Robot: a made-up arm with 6 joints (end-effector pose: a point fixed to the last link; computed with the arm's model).
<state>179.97 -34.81 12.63 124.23 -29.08 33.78</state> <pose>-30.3 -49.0 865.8 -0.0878 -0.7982 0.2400 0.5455</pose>
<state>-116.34 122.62 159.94 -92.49 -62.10 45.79</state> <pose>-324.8 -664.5 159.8 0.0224 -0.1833 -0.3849 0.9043</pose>
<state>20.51 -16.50 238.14 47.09 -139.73 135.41</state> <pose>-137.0 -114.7 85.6 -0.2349 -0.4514 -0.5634 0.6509</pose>
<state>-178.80 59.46 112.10 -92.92 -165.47 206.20</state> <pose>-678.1 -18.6 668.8 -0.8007 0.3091 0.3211 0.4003</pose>
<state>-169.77 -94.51 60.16 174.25 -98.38 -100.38</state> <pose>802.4 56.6 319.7 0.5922 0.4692 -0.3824 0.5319</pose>
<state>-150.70 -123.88 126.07 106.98 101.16 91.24</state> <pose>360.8 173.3 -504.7 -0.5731 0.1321 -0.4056 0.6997</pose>
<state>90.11 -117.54 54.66 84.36 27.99 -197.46</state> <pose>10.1 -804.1 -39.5 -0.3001 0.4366 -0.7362 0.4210</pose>
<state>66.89 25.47 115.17 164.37 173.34 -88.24</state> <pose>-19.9 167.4 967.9 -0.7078 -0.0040 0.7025 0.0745</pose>
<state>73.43 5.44 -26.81 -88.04 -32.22 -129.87</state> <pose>109.0 356.0 237.6 -0.5806 -0.6355 0.5008 0.0903</pose>
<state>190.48 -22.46 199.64 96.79 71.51 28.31</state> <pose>420.4 67.3 157.5 0.1793 -0.0319 -0.5106 0.8403</pose>
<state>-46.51 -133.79 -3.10 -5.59 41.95 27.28</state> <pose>-454.4 352.9 243.8 0.3684 0.9047 0.2134 0.0149</pose>
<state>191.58 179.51 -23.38 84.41 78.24 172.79</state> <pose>435.7 97.9 -128.3 -0.4140 0.2704 -0.4679 0.7325</pose>
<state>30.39 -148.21 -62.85 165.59 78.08 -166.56</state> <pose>-206.6 -23.3 286.2 -0.0743 -0.1000 0.3701 0.9206</pose>
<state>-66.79 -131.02 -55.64 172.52 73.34 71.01</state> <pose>4.4 209.1 349.5 0.7091 -0.4186 -0.2685 0.4999</pose>
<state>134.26 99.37 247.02 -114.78 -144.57 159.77</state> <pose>-57.3 6.5 410.2 -0.1745 0.7825 0.5206 0.2936</pose>
